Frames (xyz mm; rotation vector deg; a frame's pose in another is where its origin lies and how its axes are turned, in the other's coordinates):
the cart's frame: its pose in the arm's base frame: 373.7 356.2 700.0 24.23 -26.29 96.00
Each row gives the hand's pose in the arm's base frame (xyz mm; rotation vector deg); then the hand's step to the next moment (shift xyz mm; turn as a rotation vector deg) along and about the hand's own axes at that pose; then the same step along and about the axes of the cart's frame.
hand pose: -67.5 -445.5 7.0 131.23 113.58 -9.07
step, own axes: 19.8 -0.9 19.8 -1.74 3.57 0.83
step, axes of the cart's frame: 1.9 -2.6 -27.8 -2.71 -2.89 0.85
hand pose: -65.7 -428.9 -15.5 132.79 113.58 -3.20
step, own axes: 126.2 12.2 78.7 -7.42 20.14 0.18
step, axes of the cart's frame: 45.5 -44.0 -135.1 -10.79 -17.20 6.97
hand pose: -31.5 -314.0 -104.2 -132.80 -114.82 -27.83
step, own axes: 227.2 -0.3 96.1 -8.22 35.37 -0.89
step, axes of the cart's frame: 178.3 -76.3 -152.4 -14.10 -31.24 12.02
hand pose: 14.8 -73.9 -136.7 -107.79 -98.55 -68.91
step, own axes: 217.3 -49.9 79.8 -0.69 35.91 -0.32
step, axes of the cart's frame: 235.4 -0.2 -25.7 -6.87 -32.39 13.93
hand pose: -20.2 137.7 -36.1 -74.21 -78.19 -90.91
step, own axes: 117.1 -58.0 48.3 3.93 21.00 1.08
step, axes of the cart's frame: 120.5 58.3 38.6 -0.32 -18.52 10.70
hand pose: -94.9 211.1 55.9 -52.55 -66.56 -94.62
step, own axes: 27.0 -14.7 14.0 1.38 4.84 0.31
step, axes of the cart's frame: 23.5 18.7 15.5 0.13 -4.14 2.88
